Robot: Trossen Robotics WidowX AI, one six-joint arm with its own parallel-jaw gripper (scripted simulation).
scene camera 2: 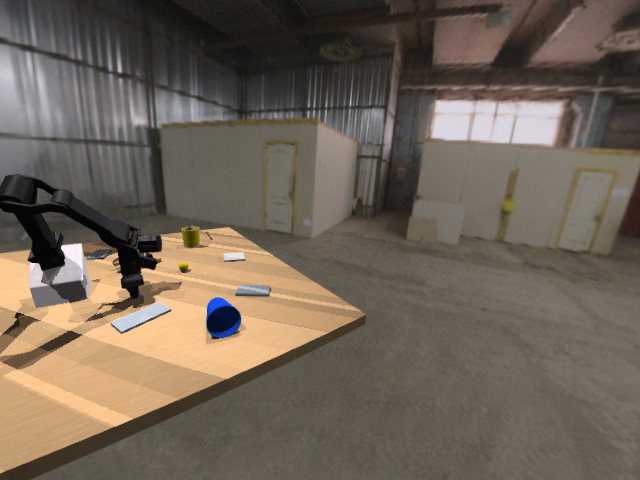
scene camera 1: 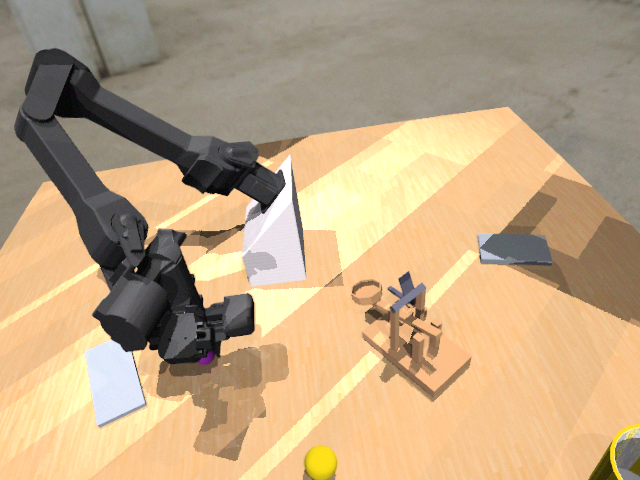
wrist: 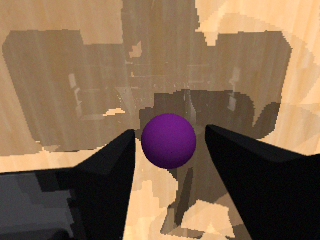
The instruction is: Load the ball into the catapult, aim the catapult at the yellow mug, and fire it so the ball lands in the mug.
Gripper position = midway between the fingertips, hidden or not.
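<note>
There's a wooden catapult (scene camera 1: 432,360) here, though in the wrist view the catapult is out of frame. I can also see a grey plate (scene camera 1: 494,248) and a purple ball (wrist: 168,141). A blue cup (scene camera 2: 222,319) is here too, but it's out of frame in scene camera 1. As for my gripper (scene camera 1: 204,357), you'd find that gripper (scene camera 2: 135,295) in a second place, and the wrist view has my gripper (wrist: 170,134) as well.
</note>
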